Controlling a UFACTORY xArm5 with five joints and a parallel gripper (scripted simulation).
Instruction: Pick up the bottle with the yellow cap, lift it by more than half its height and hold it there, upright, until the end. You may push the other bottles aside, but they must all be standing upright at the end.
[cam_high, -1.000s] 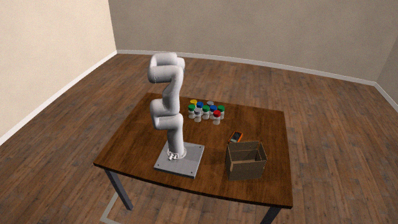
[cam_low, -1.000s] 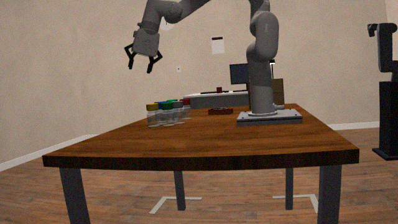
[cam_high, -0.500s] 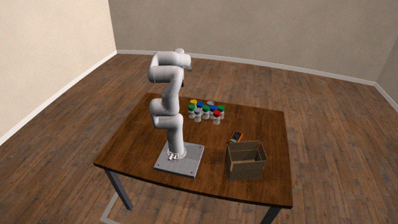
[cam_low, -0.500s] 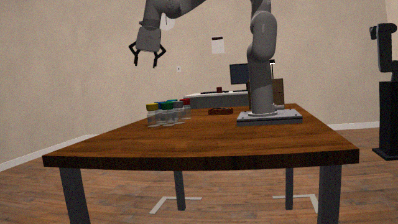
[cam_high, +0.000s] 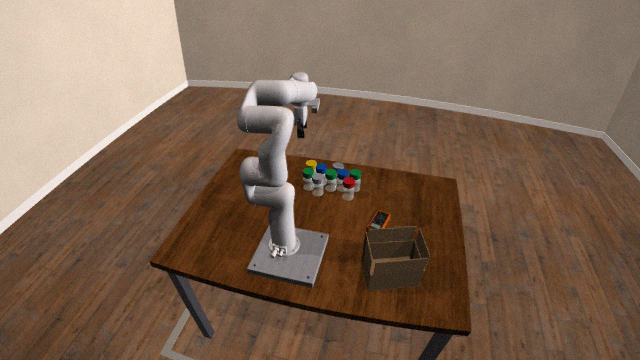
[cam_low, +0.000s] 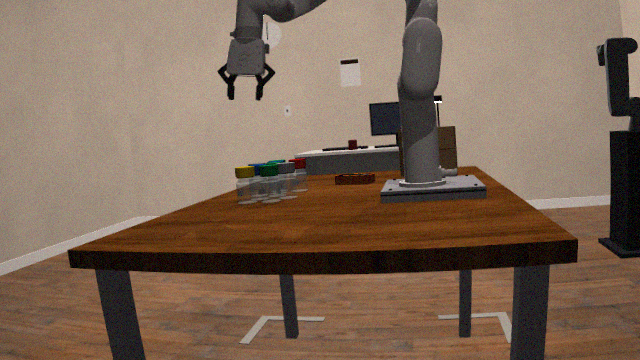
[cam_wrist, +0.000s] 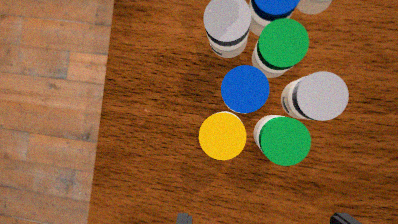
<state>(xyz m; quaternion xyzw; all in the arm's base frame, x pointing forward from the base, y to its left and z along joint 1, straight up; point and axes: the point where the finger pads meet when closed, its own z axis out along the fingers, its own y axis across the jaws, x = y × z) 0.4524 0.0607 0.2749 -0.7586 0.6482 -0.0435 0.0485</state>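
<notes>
Now: hand 30 mm short of the yellow-capped bottle, 30 mm to the left of it and 260 mm above it. The rest, counted from my hand: red-capped bottle: 60 mm behind, 240 mm to the right, 260 mm below; then small orange device: 210 mm behind, 410 mm to the right, 290 mm below.
</notes>
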